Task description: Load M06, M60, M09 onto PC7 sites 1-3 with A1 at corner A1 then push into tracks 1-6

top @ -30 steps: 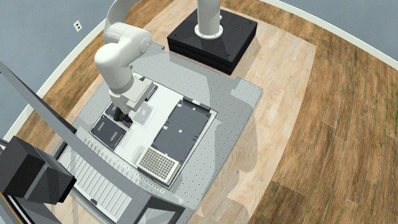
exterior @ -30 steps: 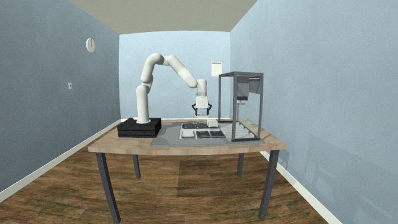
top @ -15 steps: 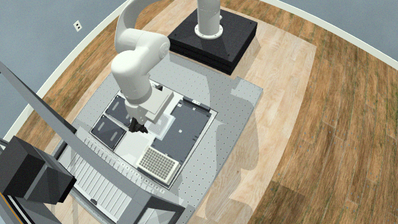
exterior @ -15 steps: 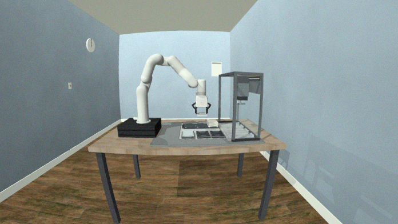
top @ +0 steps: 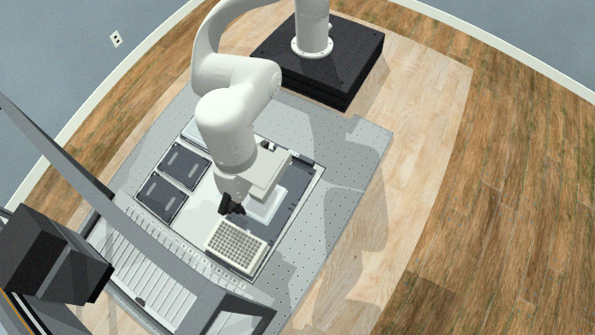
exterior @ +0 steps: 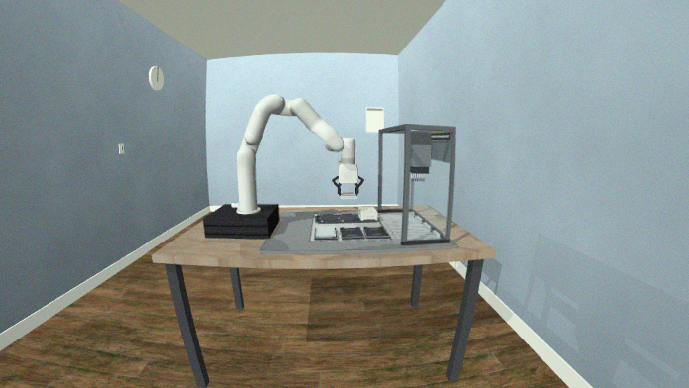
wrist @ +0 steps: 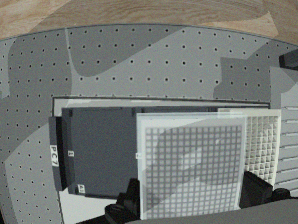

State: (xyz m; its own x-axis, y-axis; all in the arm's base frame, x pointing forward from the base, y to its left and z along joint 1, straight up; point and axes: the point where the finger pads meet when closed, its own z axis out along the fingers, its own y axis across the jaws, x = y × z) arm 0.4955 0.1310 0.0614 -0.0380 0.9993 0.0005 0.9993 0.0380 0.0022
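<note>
Right now my hand is 120 mm above the carrier PC7. Round my hand: plate nest S2 (250 mm to the right, 140 mm below); then plate nest S1 (260 mm to the right, 140 mm below, 120 mm behind); then plate nest S3 (250 mm to the right, 140 mm below, 110 mm ahead).
</note>
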